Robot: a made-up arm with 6 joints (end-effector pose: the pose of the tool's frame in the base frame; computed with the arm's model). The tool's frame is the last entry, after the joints. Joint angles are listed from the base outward.
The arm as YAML. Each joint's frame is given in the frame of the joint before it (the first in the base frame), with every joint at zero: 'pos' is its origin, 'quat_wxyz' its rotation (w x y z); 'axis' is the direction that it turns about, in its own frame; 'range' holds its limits. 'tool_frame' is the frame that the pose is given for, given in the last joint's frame.
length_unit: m
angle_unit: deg
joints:
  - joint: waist
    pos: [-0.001, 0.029, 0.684]
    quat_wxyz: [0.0, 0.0, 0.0, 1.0]
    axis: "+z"
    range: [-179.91, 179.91]
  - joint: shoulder
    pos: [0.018, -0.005, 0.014]
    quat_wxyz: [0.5, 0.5, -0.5, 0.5]
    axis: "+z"
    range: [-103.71, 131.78]
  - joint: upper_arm
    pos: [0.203, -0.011, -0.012]
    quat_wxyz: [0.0, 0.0, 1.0, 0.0]
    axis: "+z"
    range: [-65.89, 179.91]
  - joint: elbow
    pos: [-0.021, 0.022, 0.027]
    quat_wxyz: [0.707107, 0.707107, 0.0, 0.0]
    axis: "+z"
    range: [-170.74, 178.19]
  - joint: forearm
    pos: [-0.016, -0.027, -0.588]
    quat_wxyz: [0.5, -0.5, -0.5, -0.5]
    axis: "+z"
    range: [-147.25, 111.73]
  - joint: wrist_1
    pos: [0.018, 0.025, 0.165]
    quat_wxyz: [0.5, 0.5, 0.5, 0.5]
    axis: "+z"
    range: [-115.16, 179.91]
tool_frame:
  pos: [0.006, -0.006, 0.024]
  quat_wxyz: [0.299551, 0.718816, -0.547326, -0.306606]
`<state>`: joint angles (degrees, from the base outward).
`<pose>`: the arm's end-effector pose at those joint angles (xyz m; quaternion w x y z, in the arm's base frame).
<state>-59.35 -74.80 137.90 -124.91 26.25 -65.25</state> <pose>-0.3307 0.7007 0.4874 0.3536 0.1425 -0.4489 -0.8082</pose>
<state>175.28 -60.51 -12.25 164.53 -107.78 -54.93</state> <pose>-0.2128 -0.0617 1.2328 0.5297 0.3008 -0.0434 0.7919</pose>
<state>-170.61 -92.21 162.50 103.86 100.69 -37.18</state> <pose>0.2358 0.0912 0.0185 0.8780 0.2803 -0.2853 0.2628</pose>
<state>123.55 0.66 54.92 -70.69 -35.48 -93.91</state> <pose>-0.1269 0.4027 1.3039 0.6841 -0.5286 -0.4969 -0.0760</pose>
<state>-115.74 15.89 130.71 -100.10 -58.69 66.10</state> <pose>0.0013 0.1340 1.4566 0.7476 -0.4259 0.5011 0.0925</pose>
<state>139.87 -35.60 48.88 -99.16 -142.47 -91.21</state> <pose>0.0177 0.1032 1.4741 0.4445 0.3862 -0.7809 -0.2085</pose>
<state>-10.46 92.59 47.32 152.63 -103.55 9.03</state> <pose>0.6269 0.0287 0.2991 0.2828 -0.2691 0.6481 -0.6539</pose>
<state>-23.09 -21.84 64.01 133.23 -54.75 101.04</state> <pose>-0.1193 0.1767 1.4499 0.1460 0.3073 0.5697 -0.7481</pose>
